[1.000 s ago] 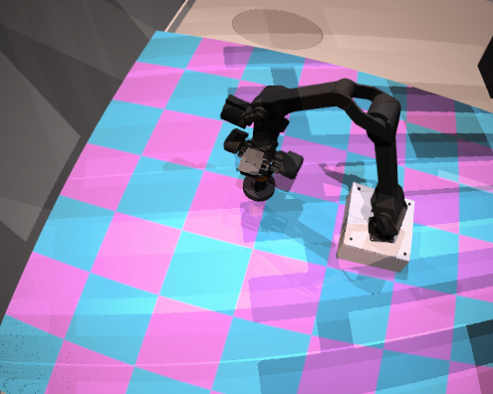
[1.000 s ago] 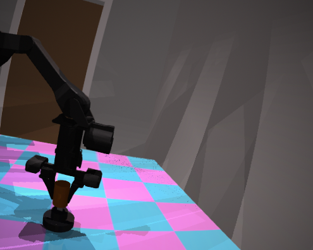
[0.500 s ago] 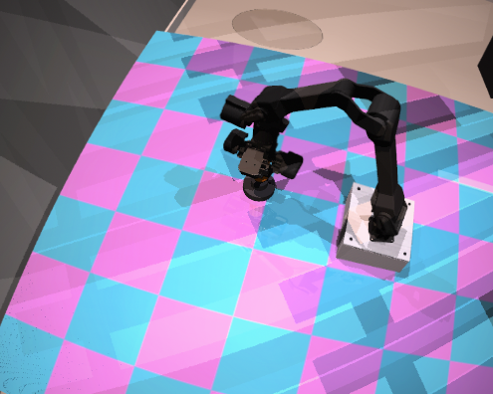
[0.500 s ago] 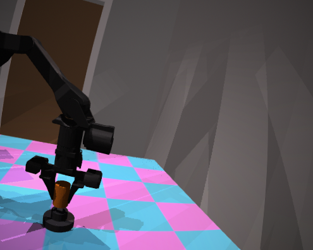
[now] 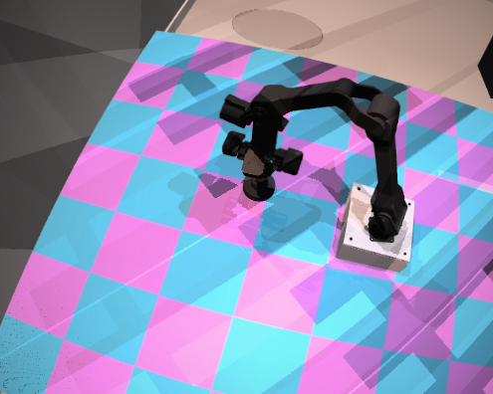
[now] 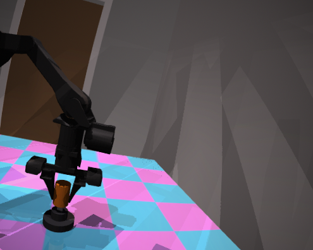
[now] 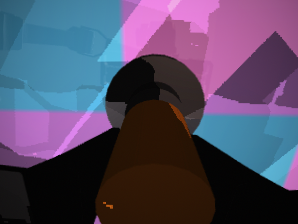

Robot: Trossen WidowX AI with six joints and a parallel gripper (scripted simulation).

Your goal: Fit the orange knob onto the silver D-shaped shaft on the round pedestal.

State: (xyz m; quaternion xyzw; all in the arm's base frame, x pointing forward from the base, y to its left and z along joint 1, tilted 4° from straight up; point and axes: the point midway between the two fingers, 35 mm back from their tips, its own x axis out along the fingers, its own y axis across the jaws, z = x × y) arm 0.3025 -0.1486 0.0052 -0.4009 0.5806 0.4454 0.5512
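My gripper tip is 3 cm below the orange knob. Round my gripper tip: round pedestal 4 cm below.
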